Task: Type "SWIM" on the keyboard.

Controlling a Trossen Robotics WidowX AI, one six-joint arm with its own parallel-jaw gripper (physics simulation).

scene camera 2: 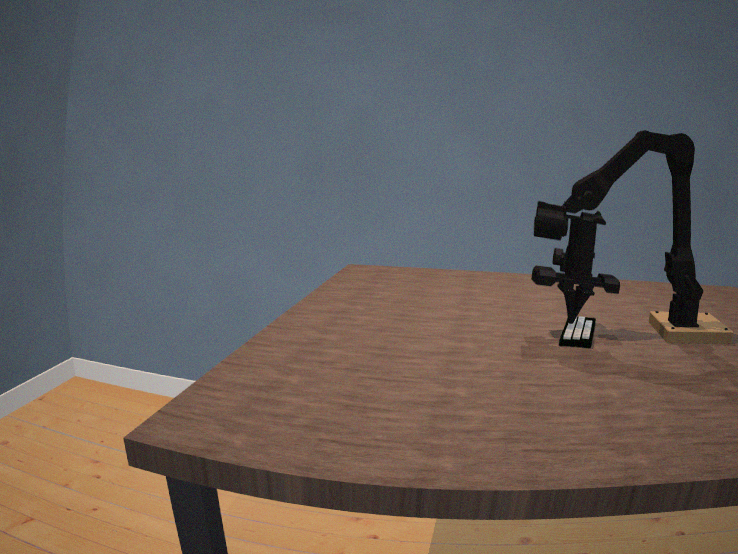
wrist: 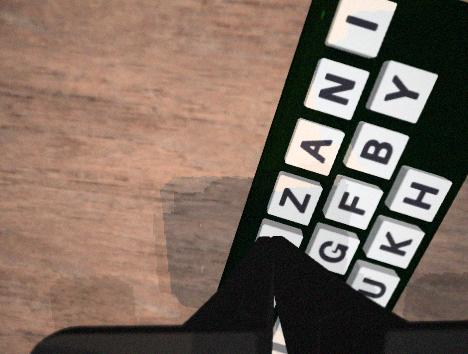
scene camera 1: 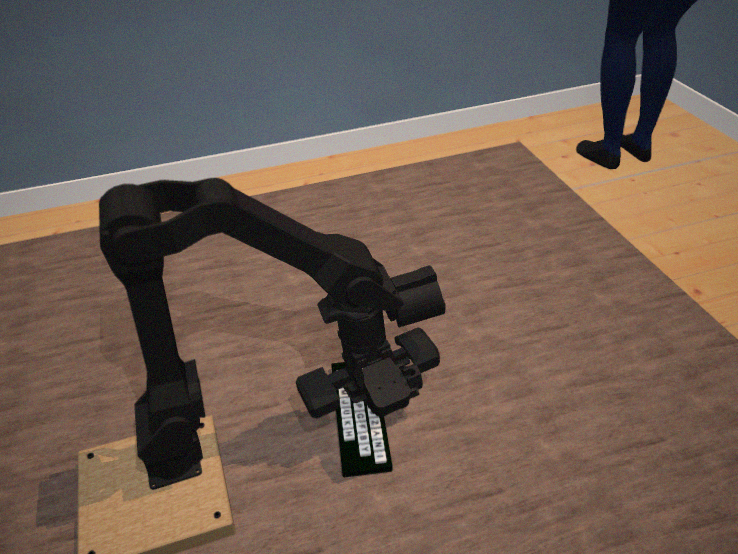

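Pixels of known places: gripper, fingertip midpoint: (scene camera 2: 570,323) (wrist: 270,248); arm's base, origin of the base link: (scene camera 2: 683,323) (scene camera 1: 173,462).
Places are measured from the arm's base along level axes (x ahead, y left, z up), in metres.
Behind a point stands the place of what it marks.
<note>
The keyboard (scene camera 1: 359,466) {x 0.225, y -0.086, z -0.013 m} (scene camera 2: 575,344) {x 0.278, y 0.098, z -0.020 m} (wrist: 430,30) {x 0.234, y -0.084, z -0.013 m} is a dark green board with white letter keys in three rows, lying on the table. My gripper (scene camera 2: 571,322) {x 0.274, y -0.011, z -0.007 m} (wrist: 270,248) {x 0.274, y -0.011, z -0.007 m} is shut and empty, pointing down. In the wrist view its tips cover most of the key (wrist: 287,231) {x 0.269, y -0.018, z -0.008 m} beside the Z key (wrist: 295,198) {x 0.267, y -0.030, z -0.008 m}, hiding its letter; whether they touch it I cannot tell. The I key (scene camera 1: 379,456) {x 0.254, y -0.084, z -0.008 m} (wrist: 361,24) {x 0.255, y -0.084, z -0.008 m} is at the row's end, past A and N. S, W and M cannot be made out in the wrist view. In scene camera 1 the gripper body hides the tips.
The arm's wooden base plate (scene camera 1: 172,512) {x -0.010, y -0.073, z 0.000 m} (scene camera 2: 703,335) {x -0.033, y 0.064, z -0.009 m} stands on the brown table (scene camera 1: 536,447) {x 0.460, y -0.134, z -0.026 m} (scene camera 2: 357,387) {x 0.630, y 0.339, z -0.026 m} beside the keyboard. A person's legs (scene camera 1: 616,89) stand on the floor beyond the table. A blue-grey wall is behind.
</note>
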